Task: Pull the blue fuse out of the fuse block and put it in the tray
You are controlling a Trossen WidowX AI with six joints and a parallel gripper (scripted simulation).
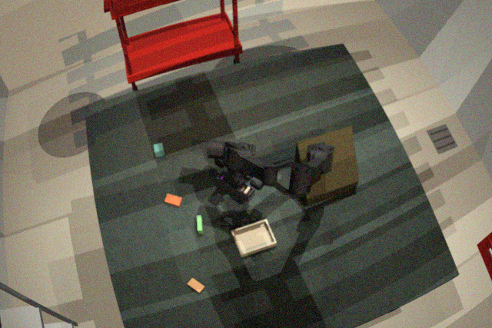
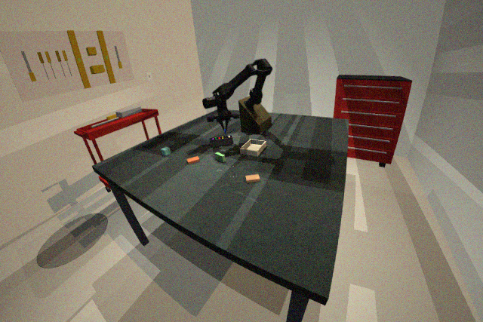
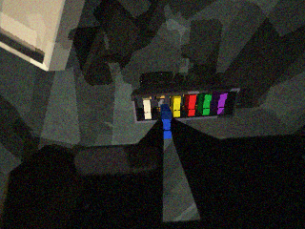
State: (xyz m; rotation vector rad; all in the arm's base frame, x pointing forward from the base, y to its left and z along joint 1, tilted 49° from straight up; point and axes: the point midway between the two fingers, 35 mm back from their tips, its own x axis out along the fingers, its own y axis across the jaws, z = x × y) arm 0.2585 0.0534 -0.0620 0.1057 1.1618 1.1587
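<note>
The tray lies 200 mm to the left of my gripper tip, 80 mm below it and 10 mm ahead of it. The rest, counted from my gripper tip: green block: 180 mm ahead, 100 mm to the left, 70 mm below; blue fuse: 10 mm below; cyan cube: 280 mm ahead, 250 mm to the right, 60 mm below.
</note>
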